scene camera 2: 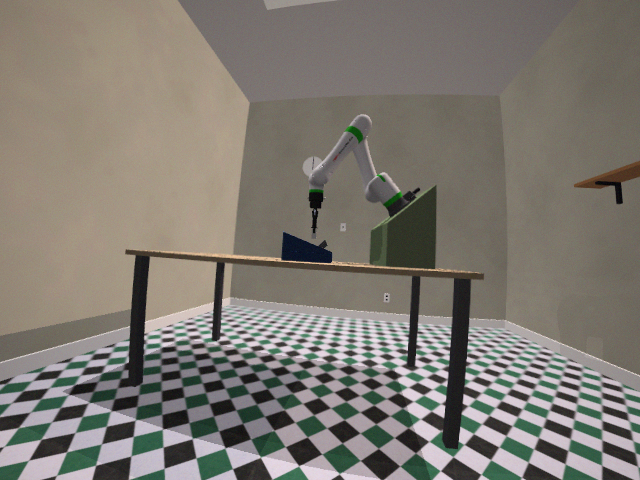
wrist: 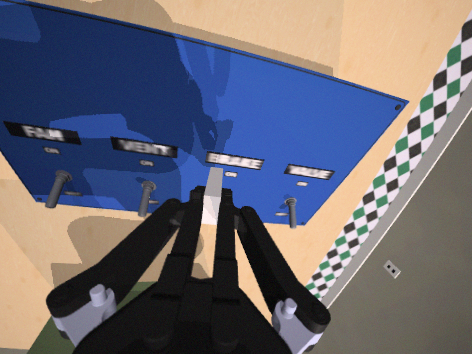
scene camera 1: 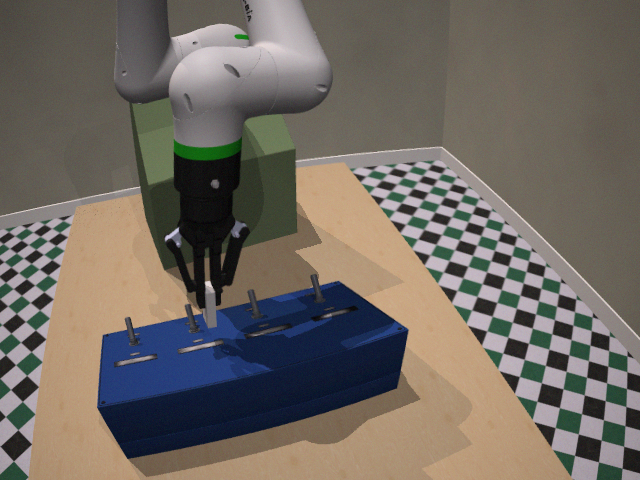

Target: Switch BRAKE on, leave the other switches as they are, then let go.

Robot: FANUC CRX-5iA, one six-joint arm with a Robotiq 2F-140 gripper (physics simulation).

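Places are measured from the arm's base along level axes (x right, y back, z down), in millimetres.
Pixels of known places: gripper, between the fingertips: (scene camera 2: pixel 313 238) (wrist: pixel 215 178) (scene camera 1: pixel 209 321); arm's base, origin of its link: (scene camera 2: pixel 400 209).
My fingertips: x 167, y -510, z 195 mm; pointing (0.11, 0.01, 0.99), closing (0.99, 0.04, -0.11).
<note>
Ahead of a thing's pixels: the offset from my fingertips to its middle. "spot": to the spot under its first point. Level surfaces: height alone.
The blue switch panel {dx -31, dy -17, dz +88 mm} (scene camera 1: pixel 155 382) (scene camera 2: pixel 298 250) (wrist: pixel 300 115) stands on the table. The BRAKE label {dx +28, dy -11, dz +38 mm} (wrist: pixel 235 161) shows with its ON mark {spot: dx +27, dy +13, dz +46 mm} (wrist: pixel 231 174). The BRAKE lever {dx +20, dy +72, dz +40 mm} (scene camera 1: pixel 191 318) leans away from its label in scene camera 1; in the wrist view it is hidden behind the fingers. My gripper (scene camera 1: pixel 210 324) (scene camera 2: pixel 313 236) (wrist: pixel 215 178) is shut and empty, pointing down with its pale tips together. The tips are low over the panel, beside the BRAKE lever on the VENT side. I cannot tell if they touch the lever.
The FAN lever {dx -219, dy +49, dz +40 mm} (scene camera 1: pixel 315 289) (wrist: pixel 59 189), VENT lever {dx -99, dy +60, dz +40 mm} (scene camera 1: pixel 253 303) (wrist: pixel 147 198) and VALVE lever {dx +140, dy +83, dz +40 mm} (scene camera 1: pixel 130 331) (wrist: pixel 292 213) all lean away from their labels. The green arm stand (scene camera 1: pixel 273 191) (scene camera 2: pixel 408 237) is behind the panel on the wooden table {dz +147 mm} (scene camera 1: pixel 361 248) (scene camera 2: pixel 206 257).
</note>
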